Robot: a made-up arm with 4 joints.
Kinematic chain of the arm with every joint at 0, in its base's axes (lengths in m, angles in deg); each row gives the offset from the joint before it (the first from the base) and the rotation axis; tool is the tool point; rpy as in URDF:
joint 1: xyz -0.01 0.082 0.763 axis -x
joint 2: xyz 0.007 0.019 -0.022 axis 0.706 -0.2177 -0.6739
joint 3: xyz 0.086 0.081 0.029 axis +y
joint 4: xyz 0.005 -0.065 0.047 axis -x
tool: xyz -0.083 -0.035 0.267 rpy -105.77 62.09 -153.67
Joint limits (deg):
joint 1: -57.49..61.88
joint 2: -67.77..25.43
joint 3: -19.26..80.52
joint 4: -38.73..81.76
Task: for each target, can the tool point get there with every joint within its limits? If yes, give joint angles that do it. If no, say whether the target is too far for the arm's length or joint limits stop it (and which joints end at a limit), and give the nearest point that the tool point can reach.
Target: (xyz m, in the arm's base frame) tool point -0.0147 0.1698 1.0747
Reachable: yes | joints -12.86 -34.99 -6.35 4.38
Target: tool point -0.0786 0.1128 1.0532
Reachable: yes | joints 17.46 14.64 -10.72 -2.46
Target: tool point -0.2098 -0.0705 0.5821
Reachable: no: joint limits stop it (at a limit: joint 1, joint 2, joint 3, joint 4) | nearest point -0.1446 -0.1287 0.6745 | short by 0.127 m
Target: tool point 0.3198 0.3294 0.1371
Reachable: no: too far | nearest point 0.1873 0.2277 0.3944 | short by 0.307 m
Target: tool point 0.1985 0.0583 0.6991
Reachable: no: joint limits stop it (at a limit: joint 1, joint 3, joint 4) | nearest point 0.3131 -0.0955 0.7203 | short by 0.193 m
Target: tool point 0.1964 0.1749 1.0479
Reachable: yes | joints 34.10 2.44 37.65 -14.95
